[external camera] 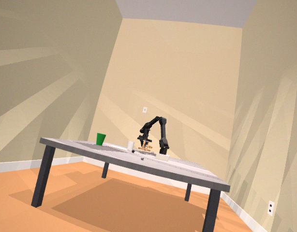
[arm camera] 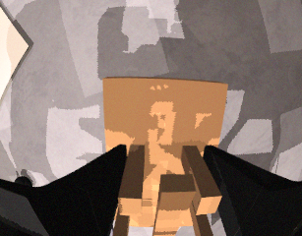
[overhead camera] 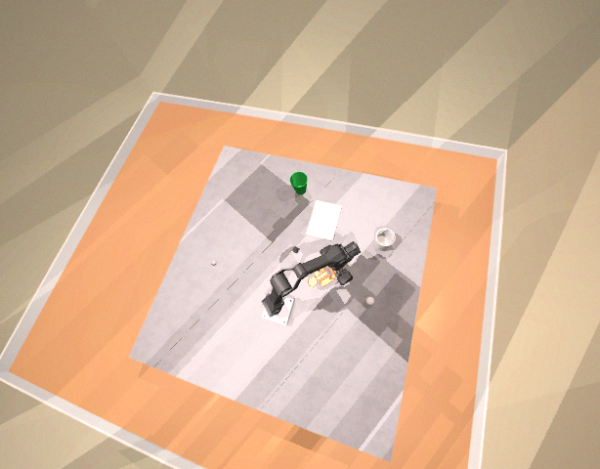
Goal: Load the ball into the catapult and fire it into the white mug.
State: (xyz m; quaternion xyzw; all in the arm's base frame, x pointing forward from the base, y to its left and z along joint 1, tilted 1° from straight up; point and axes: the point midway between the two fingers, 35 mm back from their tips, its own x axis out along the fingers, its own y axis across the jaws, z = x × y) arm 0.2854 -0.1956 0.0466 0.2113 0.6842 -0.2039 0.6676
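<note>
My gripper tip is 2 cm short of the dark ball, 23 cm to the right of it and 6 cm above it. Also, from my gripper tip: wooden catapult 5 cm behind, 5 cm to the left, 2 cm above; then white ball 7 cm behind, 21 cm to the right, 5 cm below; then white mug 23 cm ahead, 16 cm to the right, 4 cm below.
</note>
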